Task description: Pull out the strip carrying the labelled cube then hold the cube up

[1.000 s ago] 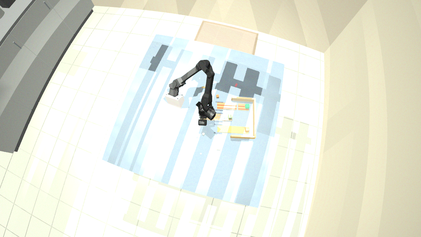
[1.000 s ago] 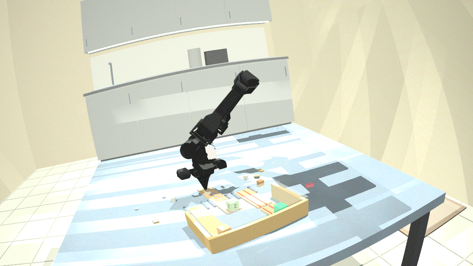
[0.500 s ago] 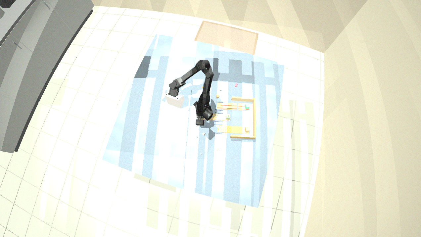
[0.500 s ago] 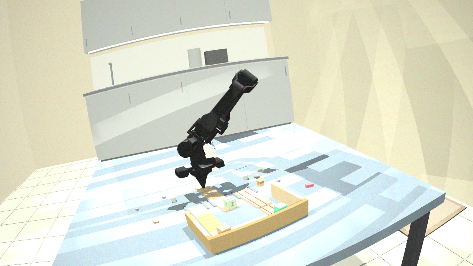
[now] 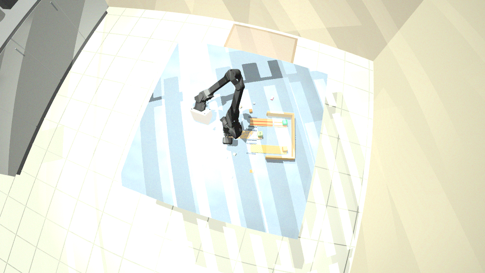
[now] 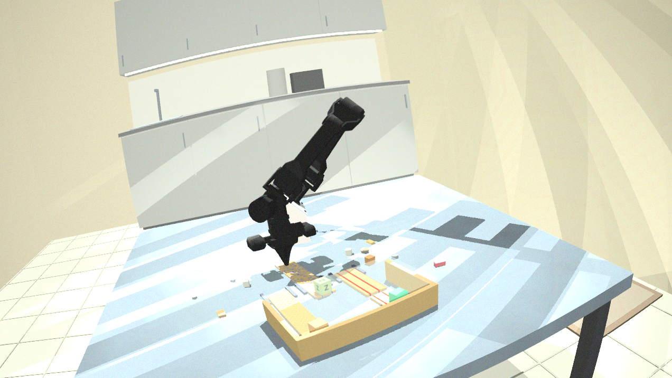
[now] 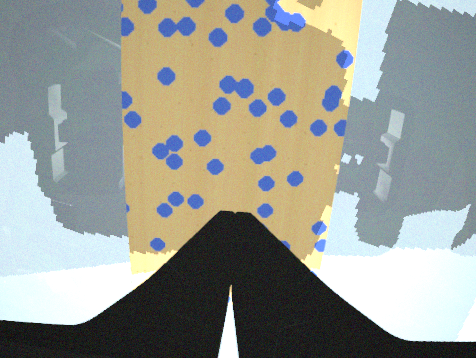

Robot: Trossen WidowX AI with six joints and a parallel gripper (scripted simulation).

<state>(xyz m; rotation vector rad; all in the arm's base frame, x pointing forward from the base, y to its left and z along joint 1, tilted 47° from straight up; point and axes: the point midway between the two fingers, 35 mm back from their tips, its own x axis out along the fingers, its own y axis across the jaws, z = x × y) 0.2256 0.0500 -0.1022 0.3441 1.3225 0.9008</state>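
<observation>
The strip lies 9 cm ahead of my gripper tip and 4 cm to the left of it.
</observation>
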